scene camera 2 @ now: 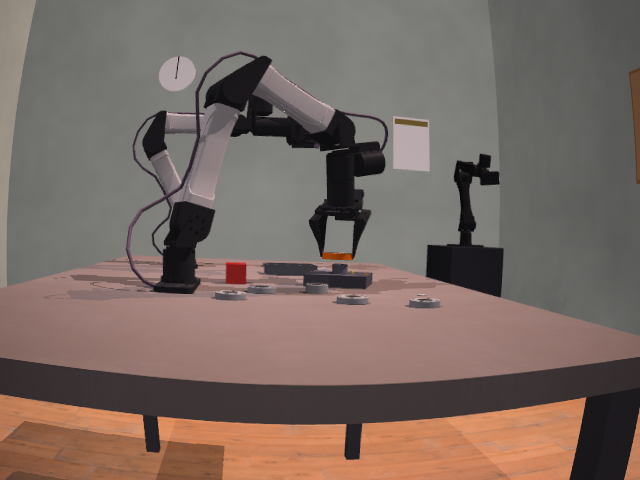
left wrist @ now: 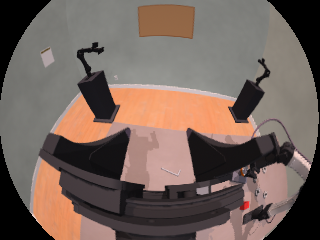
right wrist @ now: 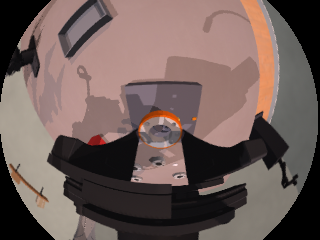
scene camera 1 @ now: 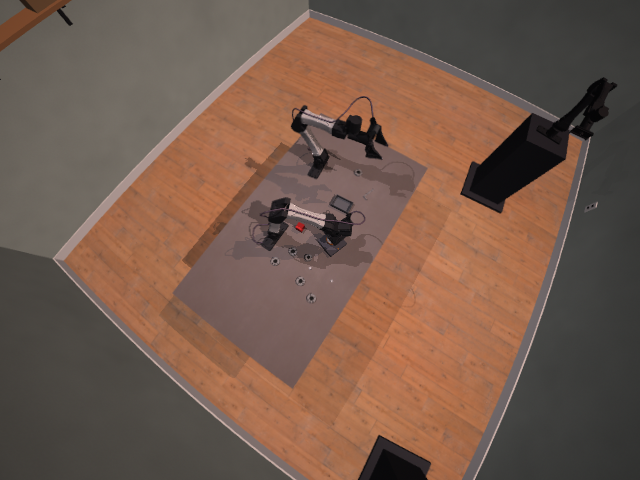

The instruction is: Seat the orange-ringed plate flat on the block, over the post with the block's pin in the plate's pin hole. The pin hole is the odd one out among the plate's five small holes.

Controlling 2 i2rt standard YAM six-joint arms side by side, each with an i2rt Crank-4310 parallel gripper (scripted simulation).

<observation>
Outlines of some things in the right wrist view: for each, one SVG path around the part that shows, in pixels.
My right gripper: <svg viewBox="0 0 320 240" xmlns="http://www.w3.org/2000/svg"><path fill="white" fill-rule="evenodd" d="M48 155L48 163L67 175L63 185L64 196L73 201L76 213L105 227L116 229L117 240L199 240L200 231L229 223L235 217L235 209L247 204L248 196L245 183L204 196L199 195L199 189L224 184L224 176L256 163L267 156L268 151L260 137L240 141L229 148L217 147L197 139L183 129L181 145L188 185L173 187L172 184L131 181L140 139L139 128L111 143L93 147L75 137L57 136Z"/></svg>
A dark block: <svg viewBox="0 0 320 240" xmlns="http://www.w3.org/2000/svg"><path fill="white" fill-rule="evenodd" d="M149 129L152 135L159 137L167 136L171 132L167 125L155 125L155 127ZM125 85L125 97L127 97L129 117L131 117L133 131L140 127L141 120L148 113L167 111L173 113L180 120L181 127L193 135L196 127L197 113L199 113L201 88L203 88L203 85L193 83L193 81L143 81L143 83L128 83Z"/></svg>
An orange-ringed plate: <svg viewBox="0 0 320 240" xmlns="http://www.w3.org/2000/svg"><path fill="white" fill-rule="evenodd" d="M145 115L139 127L139 136L144 144L152 148L169 148L181 139L183 129L181 129L180 120L173 113L153 111ZM149 129L155 127L155 125L167 125L171 132L167 136L157 137L153 136Z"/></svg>
</observation>
